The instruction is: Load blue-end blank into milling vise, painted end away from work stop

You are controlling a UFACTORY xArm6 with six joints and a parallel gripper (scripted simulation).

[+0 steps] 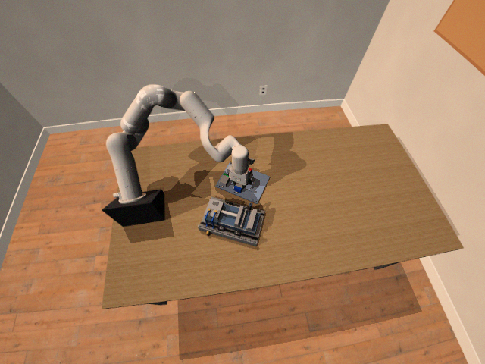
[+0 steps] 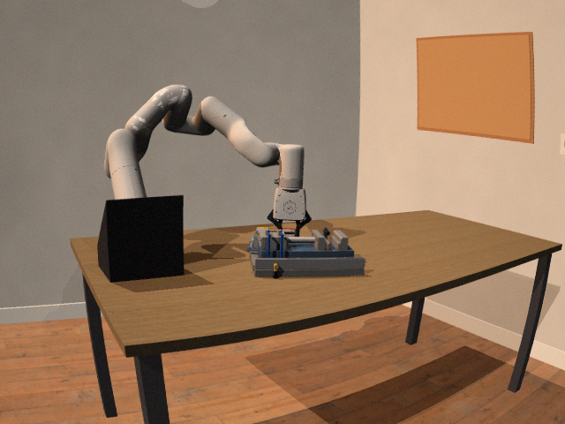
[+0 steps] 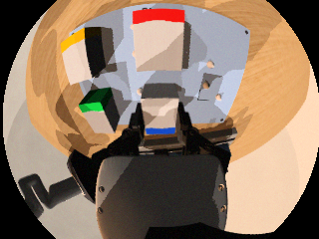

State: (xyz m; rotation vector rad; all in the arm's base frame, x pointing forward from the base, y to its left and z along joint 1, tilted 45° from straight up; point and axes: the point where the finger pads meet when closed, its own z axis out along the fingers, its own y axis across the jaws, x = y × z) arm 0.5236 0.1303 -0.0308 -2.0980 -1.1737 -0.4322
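The blue-ended blank lies 20 mm below my hand. The rest, counted from my hand: green-ended blank: 80 mm behind, 50 mm to the left, 20 mm below; yellow-ended blank: 30 mm behind, 120 mm to the left, 20 mm below; red-ended blank: 50 mm ahead, 80 mm to the left, 20 mm below.
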